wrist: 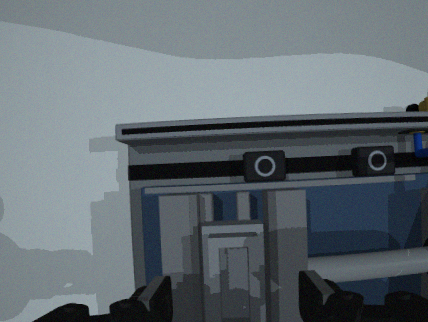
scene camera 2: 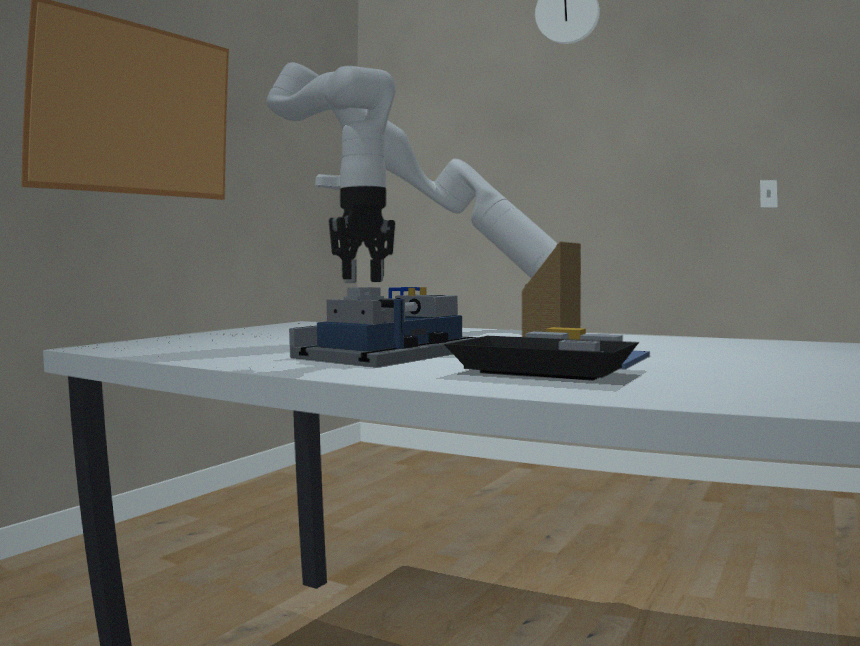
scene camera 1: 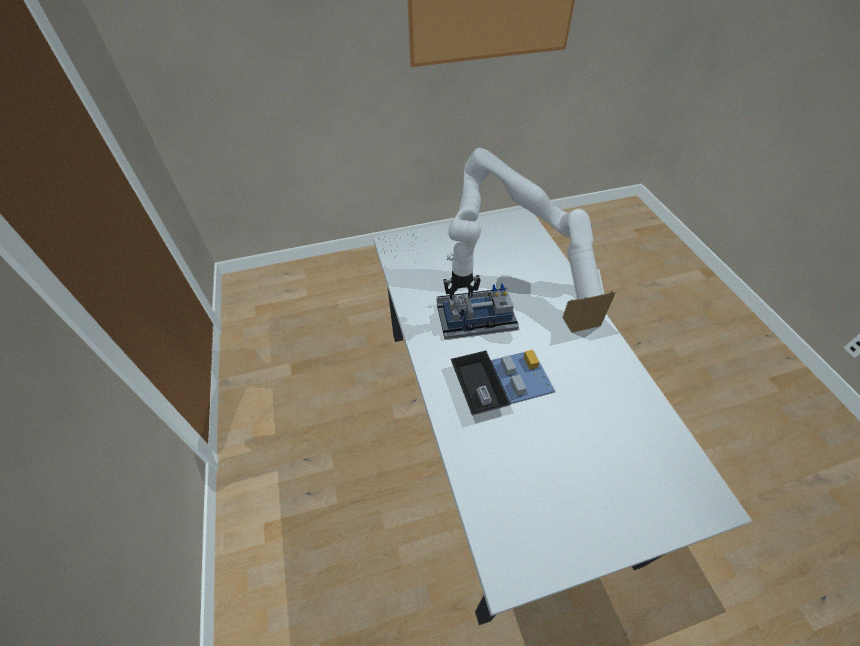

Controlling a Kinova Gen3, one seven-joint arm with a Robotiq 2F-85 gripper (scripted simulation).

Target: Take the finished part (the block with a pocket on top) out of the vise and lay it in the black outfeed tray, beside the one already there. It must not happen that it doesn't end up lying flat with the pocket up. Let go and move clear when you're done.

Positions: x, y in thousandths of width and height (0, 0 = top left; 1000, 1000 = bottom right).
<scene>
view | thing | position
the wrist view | my gripper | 550, 915
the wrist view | blue vise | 831, 679
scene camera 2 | my gripper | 423, 437
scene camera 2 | blue vise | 410, 521
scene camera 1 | blue plate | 624, 597
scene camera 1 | blue vise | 561, 484
</scene>
